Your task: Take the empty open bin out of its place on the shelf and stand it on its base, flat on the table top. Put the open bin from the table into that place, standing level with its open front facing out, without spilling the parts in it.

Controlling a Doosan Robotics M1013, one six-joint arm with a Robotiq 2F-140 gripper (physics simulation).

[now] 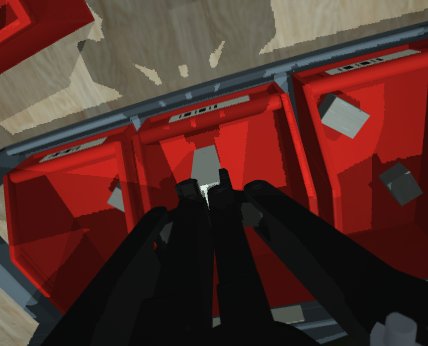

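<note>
My gripper is shut, with nothing between its fingertips. It hangs over the middle one of three red open bins in a row on the shelf. The middle bin holds a grey part, seen just beyond the fingertips. Part of another red bin shows at the top left, out on the wooden surface; its contents are mostly cut off. An empty place on the shelf does not show. I cannot tell which bins the task means.
The left shelf bin shows part of a grey block. The right shelf bin holds two grey blocks. Thin red walls stand close on both sides of my fingers. The wooden surface lies beyond the shelf's front rail.
</note>
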